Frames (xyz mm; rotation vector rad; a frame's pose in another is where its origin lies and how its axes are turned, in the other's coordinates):
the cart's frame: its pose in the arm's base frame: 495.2 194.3 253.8 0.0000 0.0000 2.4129
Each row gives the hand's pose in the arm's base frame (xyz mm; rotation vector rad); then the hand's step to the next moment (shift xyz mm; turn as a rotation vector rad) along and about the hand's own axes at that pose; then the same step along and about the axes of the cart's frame.
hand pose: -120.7 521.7 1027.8 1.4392 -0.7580 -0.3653
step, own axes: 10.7 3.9 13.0 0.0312 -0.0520 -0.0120
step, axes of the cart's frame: -9.5 13.2 5.8 -0.0429 -0.0142 -0.0422
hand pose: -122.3 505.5 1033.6 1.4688 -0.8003 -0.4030
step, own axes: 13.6 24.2 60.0 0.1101 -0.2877 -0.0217
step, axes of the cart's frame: -5.4 62.3 21.4 -0.1750 -0.0373 -0.2517
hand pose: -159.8 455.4 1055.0 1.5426 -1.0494 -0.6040
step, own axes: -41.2 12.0 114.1 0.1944 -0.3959 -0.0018
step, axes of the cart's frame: 73.7 94.2 -23.6 -0.2727 -0.0111 -0.3464
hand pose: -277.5 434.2 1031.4 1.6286 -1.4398 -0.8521
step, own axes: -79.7 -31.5 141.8 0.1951 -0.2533 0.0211
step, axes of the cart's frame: 131.6 32.9 -95.2 -0.2154 0.0540 -0.2310
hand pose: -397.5 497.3 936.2 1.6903 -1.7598 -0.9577
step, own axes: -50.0 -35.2 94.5 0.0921 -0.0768 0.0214
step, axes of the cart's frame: 76.9 -16.3 -80.5 -0.0747 0.0489 -0.0828
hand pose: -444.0 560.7 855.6 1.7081 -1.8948 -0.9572
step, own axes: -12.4 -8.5 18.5 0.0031 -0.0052 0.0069
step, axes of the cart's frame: 14.5 -8.5 -16.9 0.0002 0.0024 -0.0089
